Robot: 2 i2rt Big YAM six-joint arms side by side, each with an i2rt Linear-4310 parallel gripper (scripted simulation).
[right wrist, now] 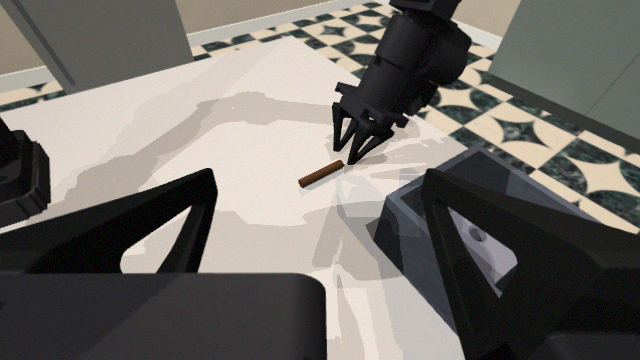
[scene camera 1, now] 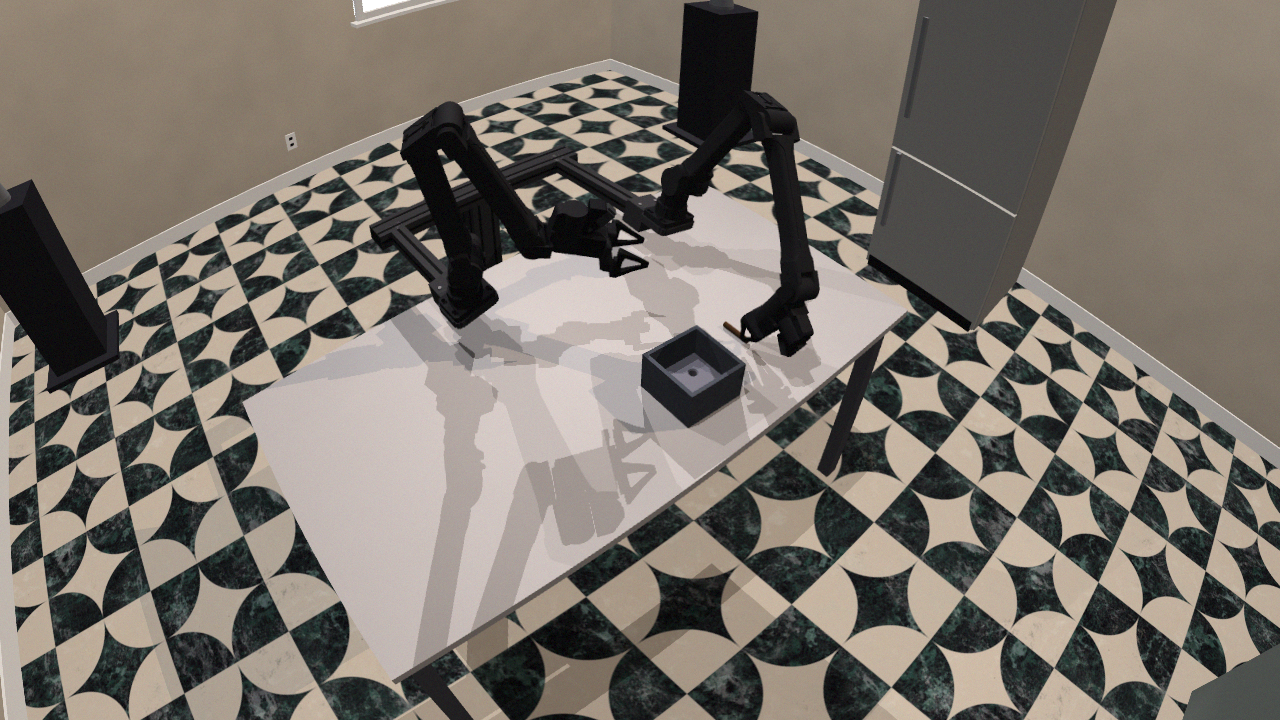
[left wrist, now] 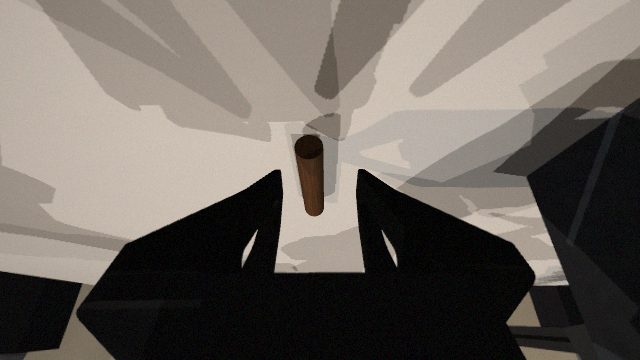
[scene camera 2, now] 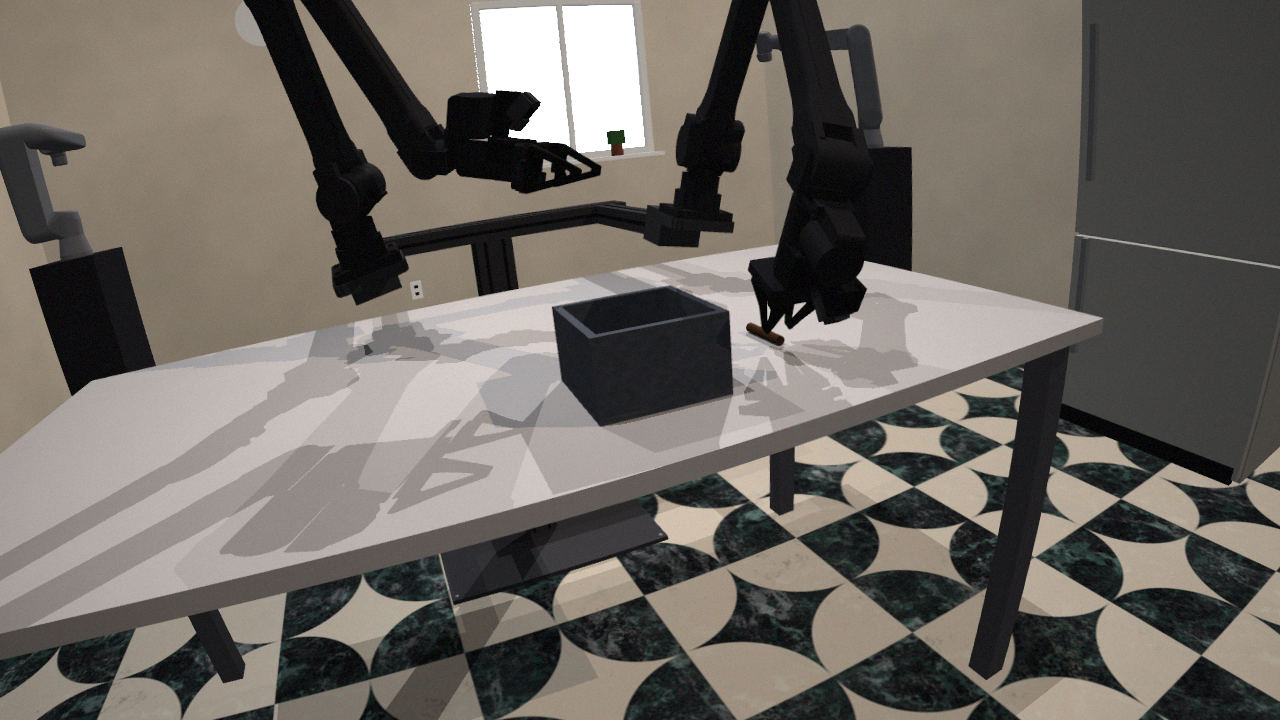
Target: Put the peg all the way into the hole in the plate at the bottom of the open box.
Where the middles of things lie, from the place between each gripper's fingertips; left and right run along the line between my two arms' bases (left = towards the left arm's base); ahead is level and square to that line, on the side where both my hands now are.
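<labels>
My left hand (scene camera 2: 776, 328) is 30 mm above the brown peg (left wrist: 308, 149) and 40 mm past it. The dark box (scene camera 2: 663, 362) is 10 mm below my left hand, 40 mm ahead of it and 210 mm to the right of it, while the pale plate (scene camera 1: 693, 372) is 10 mm above that same left hand, 210 mm to the right of it and 40 mm ahead of it.
For my right hand (scene camera 2: 591, 172), I find the pale plate 210 mm below it, 210 mm ahead of it and 10 mm to the right of it. The dark box is 230 mm below my right hand, 210 mm ahead of it and 10 mm to the right of it. As for the brown peg, it is 240 mm below my right hand, 130 mm ahead of it and 200 mm to the left of it.
</labels>
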